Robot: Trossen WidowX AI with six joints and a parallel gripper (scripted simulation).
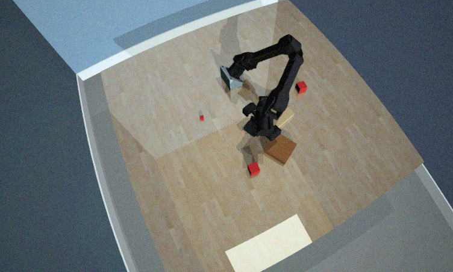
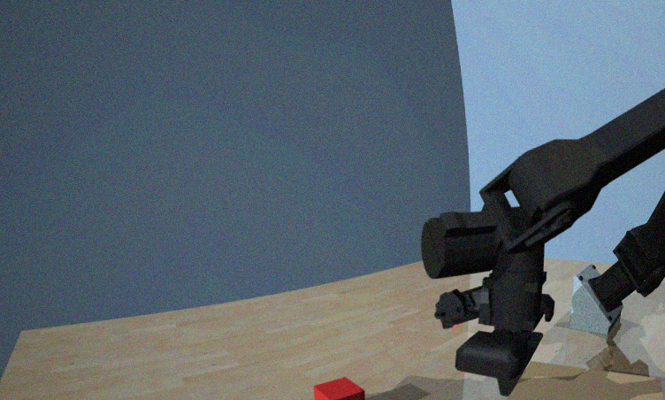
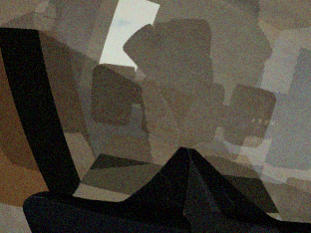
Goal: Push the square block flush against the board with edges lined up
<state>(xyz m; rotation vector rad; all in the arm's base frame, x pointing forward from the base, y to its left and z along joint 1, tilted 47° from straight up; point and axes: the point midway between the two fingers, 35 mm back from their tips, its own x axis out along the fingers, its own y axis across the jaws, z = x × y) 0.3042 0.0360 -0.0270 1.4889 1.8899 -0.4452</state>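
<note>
The light tan board is 90 mm to the left of my gripper tip, 30 mm behind it and 10 mm above it. Also, from my gripper tip: brown square block 120 mm ahead, 40 mm to the left, 10 mm above; then small red cube 220 mm to the right, 160 mm behind.
</note>
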